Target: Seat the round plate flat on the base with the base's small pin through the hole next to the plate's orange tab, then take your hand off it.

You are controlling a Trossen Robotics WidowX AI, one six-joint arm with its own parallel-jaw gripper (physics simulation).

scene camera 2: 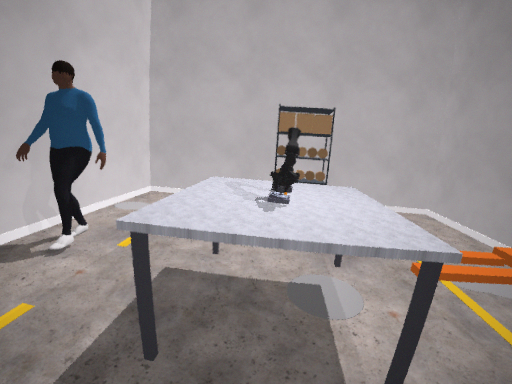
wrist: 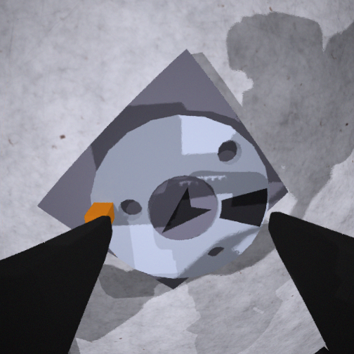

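Observation:
The round pale plate lies over the dark square base; whether it is fully flat cannot be told. The plate's orange tab is at its left edge in the wrist view, with a hole just right of it. I cannot make out the small pin in that hole. A black arrow shows through the big central opening. My gripper is open and empty above the plate, one fingertip overlapping the tab's lower edge in the wrist view, the other right of the plate.
The base stands on the pale table. Shadows fall on the table around the base. A shelf rack stands behind the table. A person in a blue top is on the left of the scene view, and orange beams are at the right.

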